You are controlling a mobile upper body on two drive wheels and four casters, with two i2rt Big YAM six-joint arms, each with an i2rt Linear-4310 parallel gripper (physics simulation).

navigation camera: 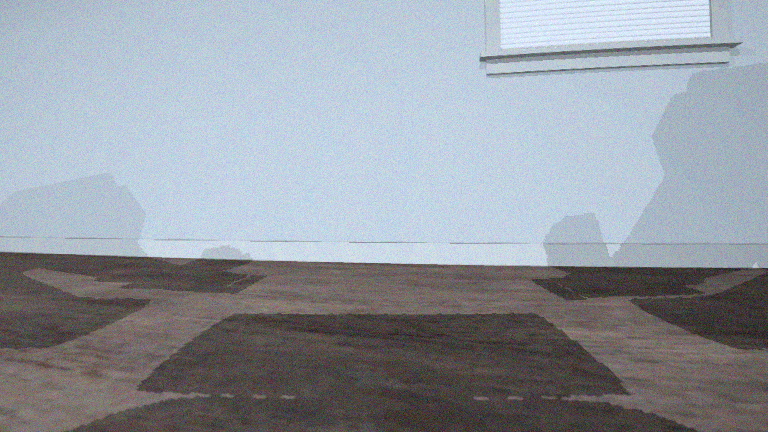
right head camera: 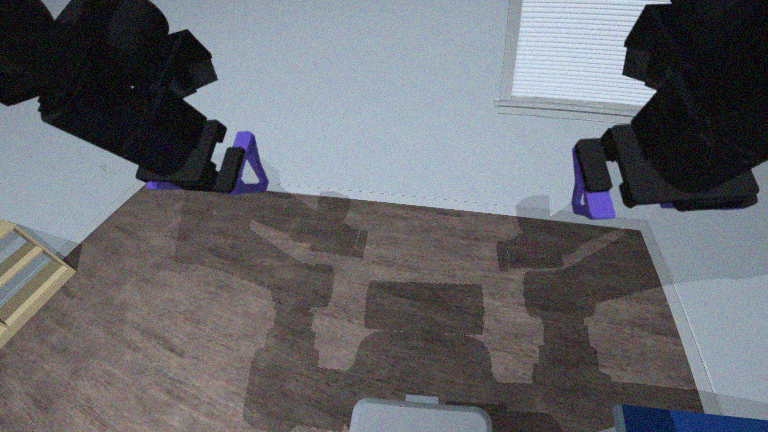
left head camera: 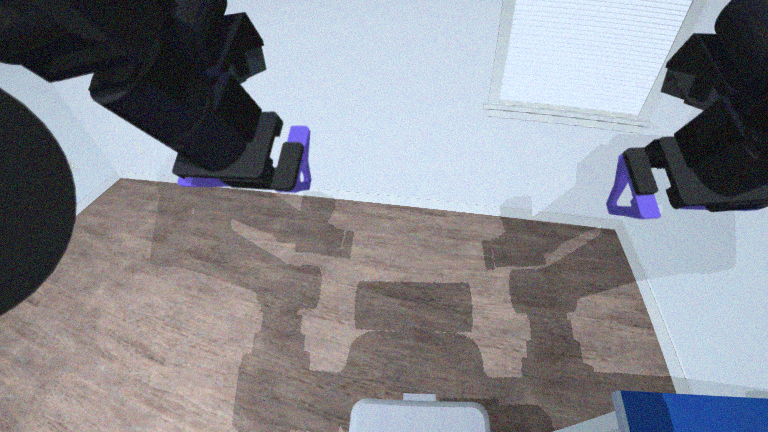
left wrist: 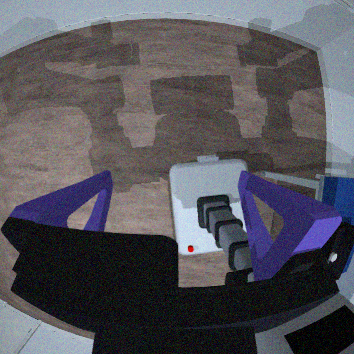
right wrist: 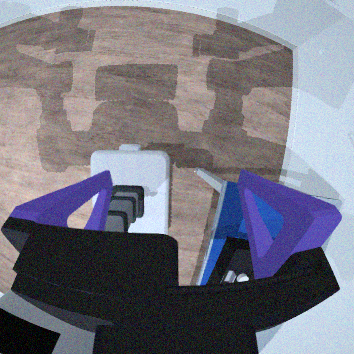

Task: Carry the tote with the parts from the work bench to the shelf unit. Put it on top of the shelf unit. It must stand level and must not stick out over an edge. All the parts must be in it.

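Places are measured from the left arm's base along level axes (x back, y right, z up), in metres.
Where they show: left gripper, between the fingertips: (right head camera: 236, 184) (left head camera: 273, 182) (left wrist: 175, 177); right gripper, between the fingertips: (right head camera: 617, 204) (left head camera: 644, 206) (right wrist: 174, 176).
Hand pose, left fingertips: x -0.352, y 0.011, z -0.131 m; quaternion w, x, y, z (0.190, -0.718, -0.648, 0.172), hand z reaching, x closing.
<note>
After its pixels a point has its place.
The black tote (right wrist: 244, 254) {y 0.805, x 0.084, z -0.643 m} with a white round part (right wrist: 242, 278) {y 0.812, x 0.204, z -0.619 m} and a grey metal part (right wrist: 229, 277) {y 0.751, x 0.198, z -0.631 m} shows partly in the right wrist view, on the blue mat (left head camera: 714, 416) {y 0.895, x -0.161, z -0.646 m} (right head camera: 692, 420) {y 0.828, x -0.200, z -0.646 m} (left wrist: 336, 192) {y 0.783, x -0.146, z -0.646 m} (right wrist: 229, 212) {y 0.705, x -0.114, z -0.646 m} of the work bench (left head camera: 618, 409) {y 0.666, x -0.196, z -0.657 m}. A finger and the gripper body hide the rest of it. The light wooden shelf unit (right head camera: 37, 301) {y -2.869, x -0.494, z -1.354 m} shows partly at the left edge of the right head view. My left gripper (left head camera: 247, 185) (right head camera: 206, 188) (left wrist: 175, 177) {y 0.011, x -0.352, z -0.131 m} is open and empty. My right gripper (left head camera: 671, 208) (right wrist: 174, 176) {y 0.456, x -0.328, z -0.144 m} is open and empty; in the wrist view its right finger overlaps the mat.
My pale base (left head camera: 418, 416) {y 0.220, x -0.262, z -1.150 m} (right head camera: 421, 418) {y 0.229, x -0.263, z -1.150 m} (left wrist: 207, 177) {y 0.203, x -0.221, z -1.150 m} (right wrist: 130, 167) {y 0.245, x -0.215, z -1.150 m} is at the bottom of the head views. A bench leg (right wrist: 207, 177) {y 0.696, x -0.189, z -1.000 m} stands near it at the right. A pale wall (navigation camera: 322, 134) {y -0.079, x -1.722, z -0.857 m} with a window (left head camera: 585, 59) {y 1.034, x -1.549, z -0.306 m} (navigation camera: 601, 24) {y 1.029, x -1.550, z -0.483 m} lies ahead beyond the wooden floor (navigation camera: 375, 290) {y 0.172, x -1.221, z -1.410 m}.
</note>
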